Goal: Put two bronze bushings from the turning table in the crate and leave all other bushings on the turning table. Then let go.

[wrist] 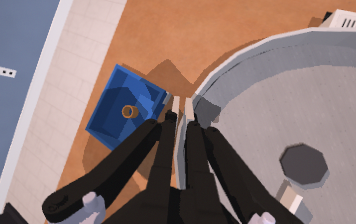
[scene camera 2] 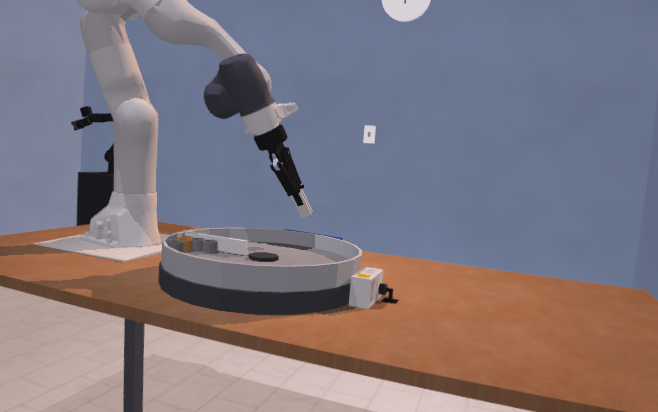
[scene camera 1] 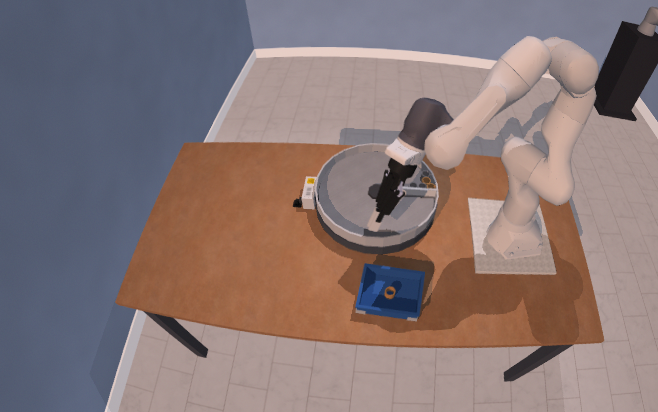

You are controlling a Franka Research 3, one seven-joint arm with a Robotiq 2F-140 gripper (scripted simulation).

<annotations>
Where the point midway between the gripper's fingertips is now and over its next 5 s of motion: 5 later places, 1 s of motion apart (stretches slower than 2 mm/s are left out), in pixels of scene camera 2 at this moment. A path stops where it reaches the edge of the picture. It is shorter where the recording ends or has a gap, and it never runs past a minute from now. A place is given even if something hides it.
My gripper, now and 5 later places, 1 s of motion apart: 307,214; 294,215; 276,217; 256,218; 234,220; 216,220
</annotations>
